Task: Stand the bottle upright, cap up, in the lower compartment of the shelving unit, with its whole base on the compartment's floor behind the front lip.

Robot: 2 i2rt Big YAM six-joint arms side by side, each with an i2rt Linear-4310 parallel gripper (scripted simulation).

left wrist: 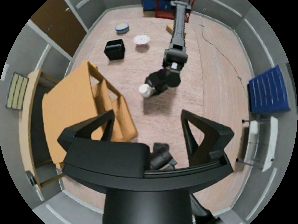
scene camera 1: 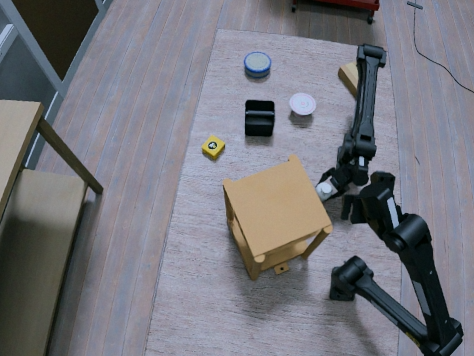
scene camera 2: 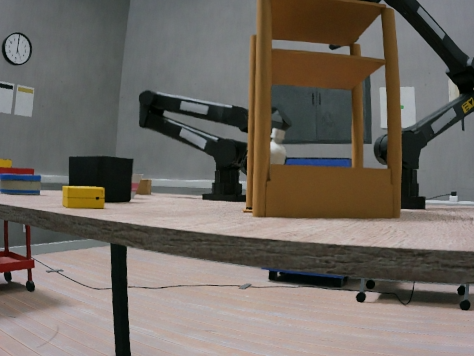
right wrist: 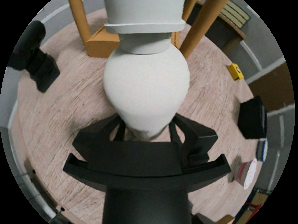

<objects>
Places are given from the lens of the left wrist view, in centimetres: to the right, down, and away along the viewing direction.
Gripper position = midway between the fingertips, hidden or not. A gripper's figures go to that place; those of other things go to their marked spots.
my left gripper (left wrist: 147, 112): 0, 0, 13
shelving unit (left wrist: 71, 101): -18, -3, 18
</objects>
